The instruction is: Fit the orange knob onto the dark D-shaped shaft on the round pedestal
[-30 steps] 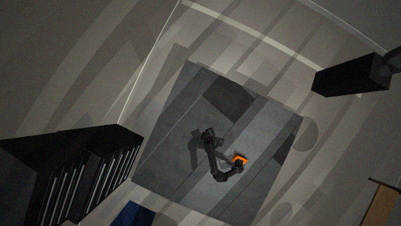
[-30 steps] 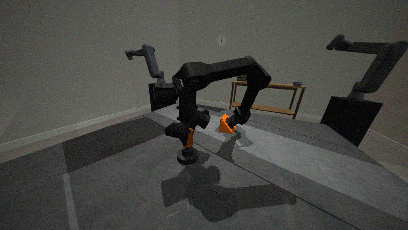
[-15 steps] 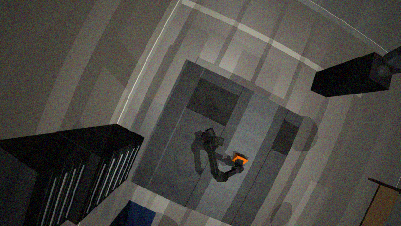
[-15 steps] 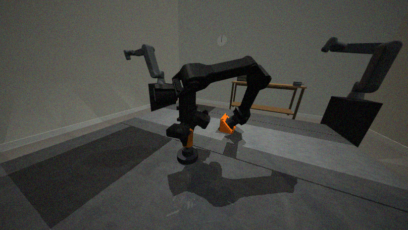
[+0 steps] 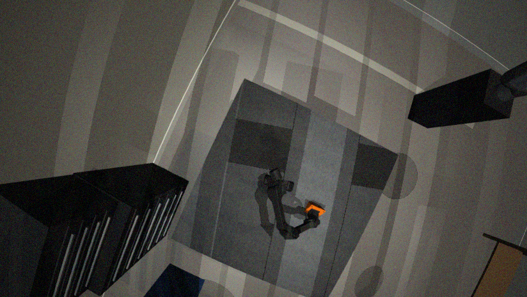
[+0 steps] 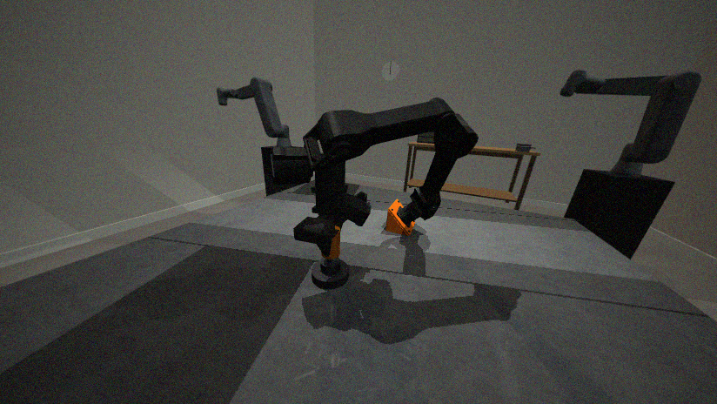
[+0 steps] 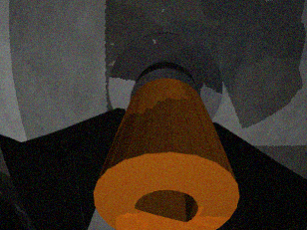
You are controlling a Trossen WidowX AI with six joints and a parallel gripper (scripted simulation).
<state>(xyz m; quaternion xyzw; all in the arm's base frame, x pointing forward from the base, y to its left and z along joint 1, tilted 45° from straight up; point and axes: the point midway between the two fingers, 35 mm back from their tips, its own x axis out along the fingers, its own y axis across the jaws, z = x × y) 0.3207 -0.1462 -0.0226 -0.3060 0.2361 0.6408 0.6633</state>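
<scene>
My gripper tip is 40 mm above the dark pedestal. Round my gripper tip: orange knob 20 mm above.
</scene>
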